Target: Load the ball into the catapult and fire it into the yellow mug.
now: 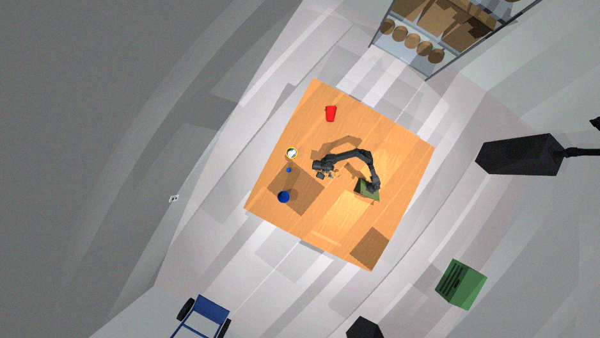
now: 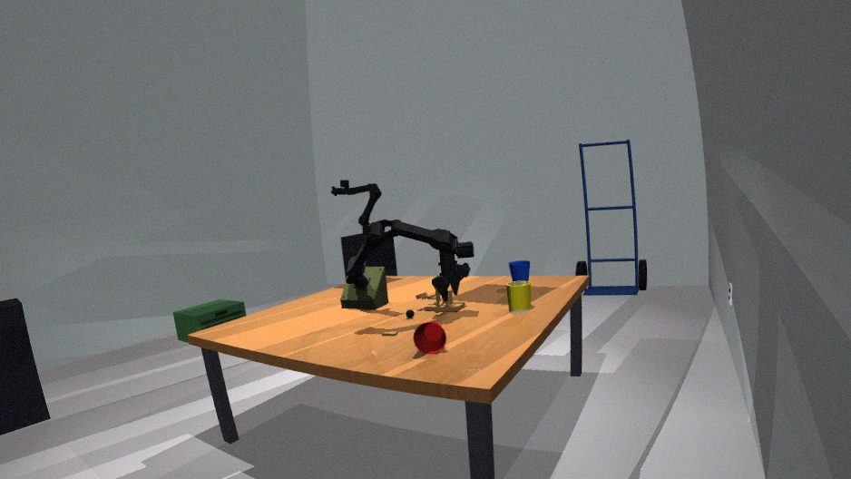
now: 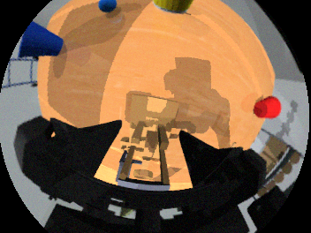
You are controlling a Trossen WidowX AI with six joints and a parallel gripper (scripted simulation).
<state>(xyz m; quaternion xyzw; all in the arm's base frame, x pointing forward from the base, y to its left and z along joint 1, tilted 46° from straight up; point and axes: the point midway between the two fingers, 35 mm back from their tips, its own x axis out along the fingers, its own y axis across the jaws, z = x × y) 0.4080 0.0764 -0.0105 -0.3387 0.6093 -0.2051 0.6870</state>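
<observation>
Right now the dark ball is 16 cm to the right of my gripper tip, 9 cm behind it and 3 cm below it. From my gripper tip the other things lie so: blue ball (22 cm ahead, 17 cm to the left, 2 cm below); wooden catapult (7 cm behind, 1 cm to the left, 1 cm above); yellow mug (27 cm ahead, 4 cm to the left, 1 cm below).
</observation>
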